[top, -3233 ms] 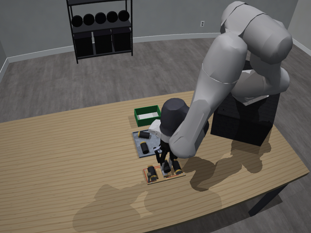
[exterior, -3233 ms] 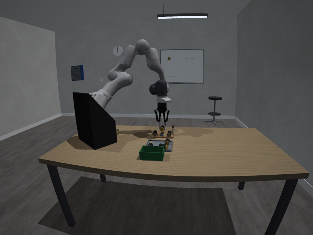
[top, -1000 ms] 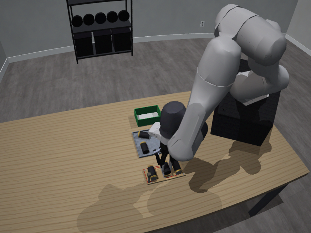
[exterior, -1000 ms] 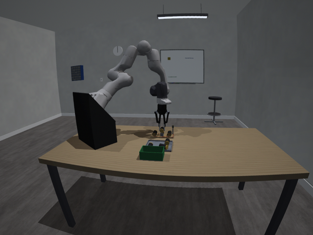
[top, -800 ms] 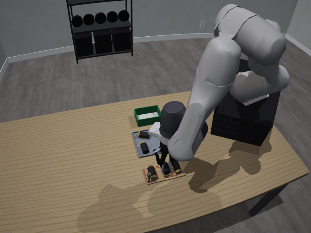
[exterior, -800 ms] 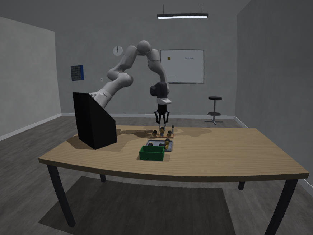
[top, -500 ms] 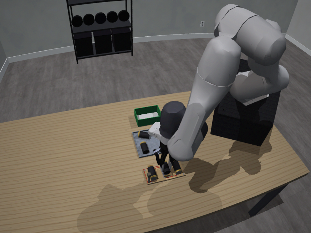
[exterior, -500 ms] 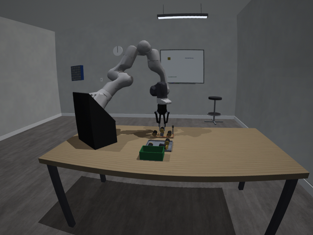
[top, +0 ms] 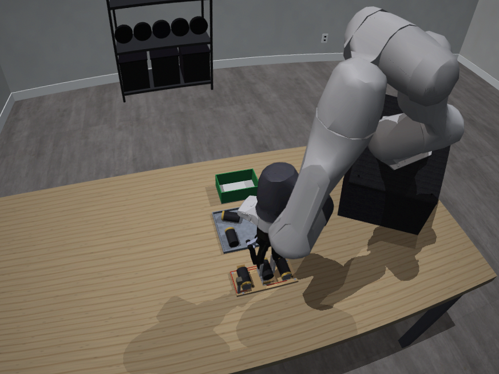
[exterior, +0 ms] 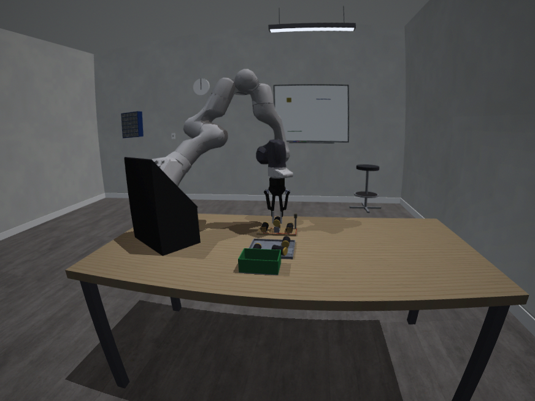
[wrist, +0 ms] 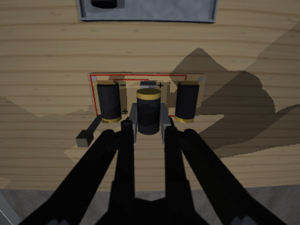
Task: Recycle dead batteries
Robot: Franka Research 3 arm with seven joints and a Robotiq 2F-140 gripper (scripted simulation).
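Right now the wooden holder board is 1 cm to the right of my hand and 8 cm below it. The rest, counted from my hand: grey tray (7 cm ahead, 21 cm to the right, 8 cm below); then bulb (8 cm ahead, 6 cm to the left); then thin post (8 cm ahead, 6 cm to the left, 4 cm below).
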